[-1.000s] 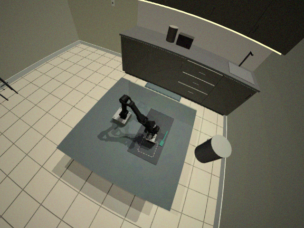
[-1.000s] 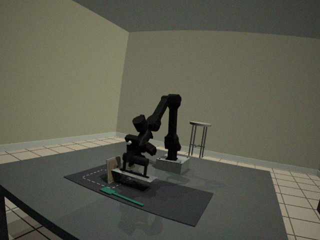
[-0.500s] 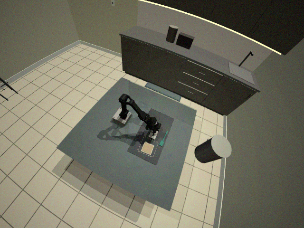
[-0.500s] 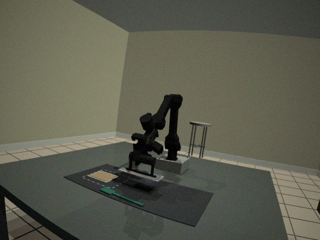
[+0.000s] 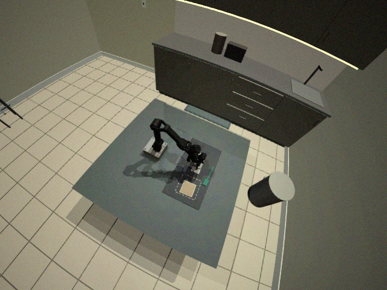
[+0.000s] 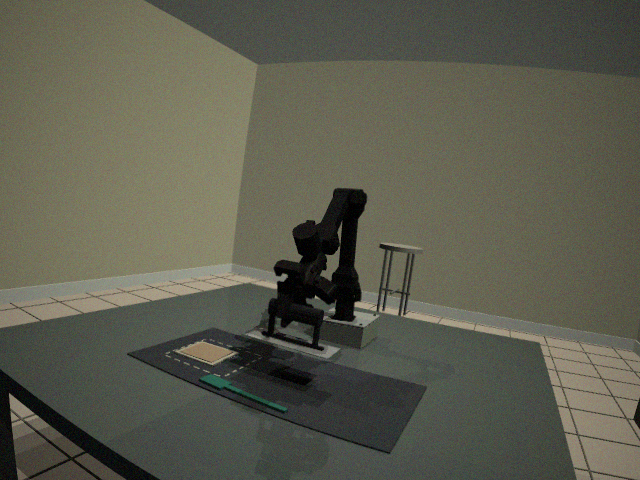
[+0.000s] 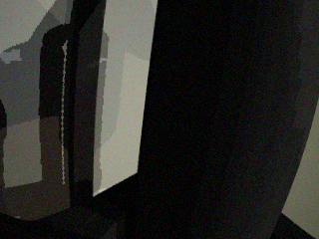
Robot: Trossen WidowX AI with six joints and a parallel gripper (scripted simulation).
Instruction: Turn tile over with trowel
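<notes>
The trowel is 3 cm behind my gripper tip and 1 cm below it. The rest, counted from my gripper tip: tile: 5 cm behind, 20 cm to the right, 14 cm below; then dark mat: 3 cm behind, 1 cm to the right, 16 cm below; then green flat tool: 10 cm ahead, 5 cm to the right, 14 cm below.
</notes>
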